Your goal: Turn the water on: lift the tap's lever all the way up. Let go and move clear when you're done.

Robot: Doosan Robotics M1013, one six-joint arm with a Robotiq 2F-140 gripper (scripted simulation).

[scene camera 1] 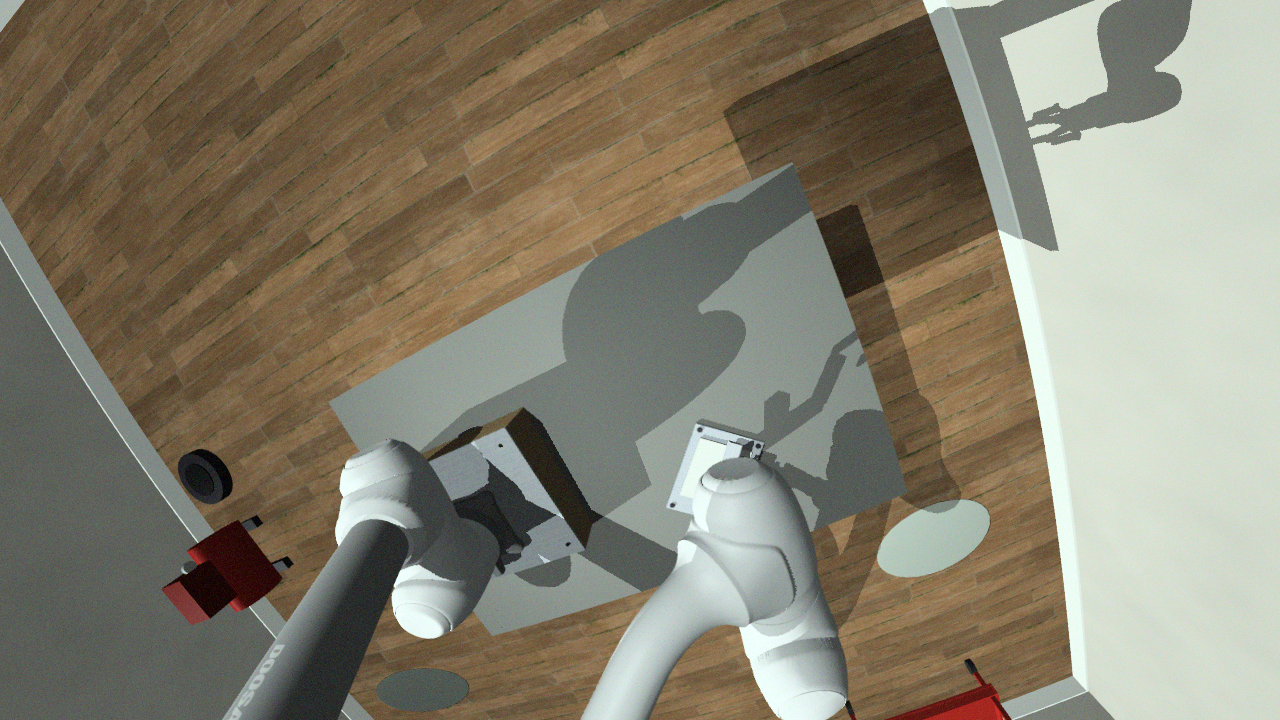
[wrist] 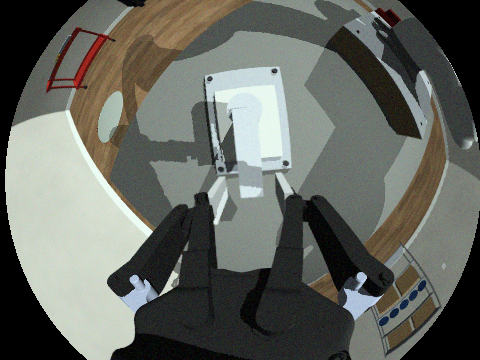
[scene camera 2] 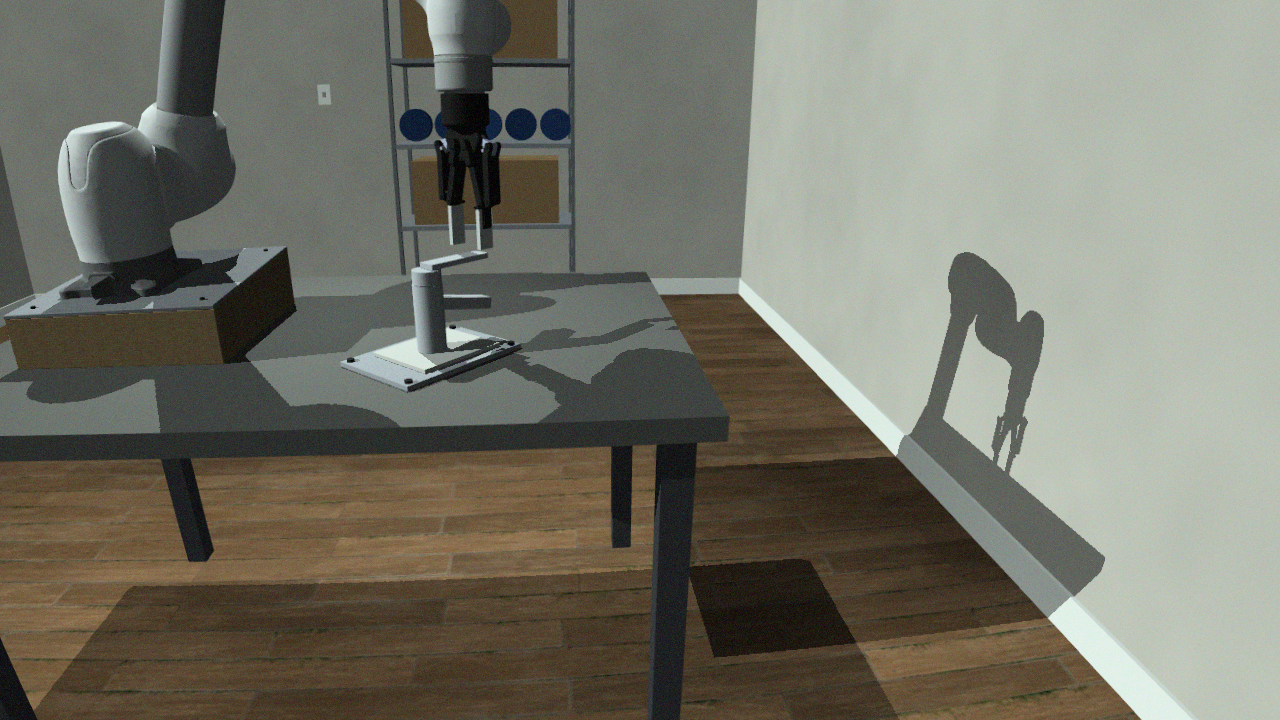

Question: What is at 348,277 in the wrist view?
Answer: My gripper.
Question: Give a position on a grey tap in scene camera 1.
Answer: At 708,452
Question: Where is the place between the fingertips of my gripper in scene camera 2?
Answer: At 471,246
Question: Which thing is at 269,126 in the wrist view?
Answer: A grey tap.
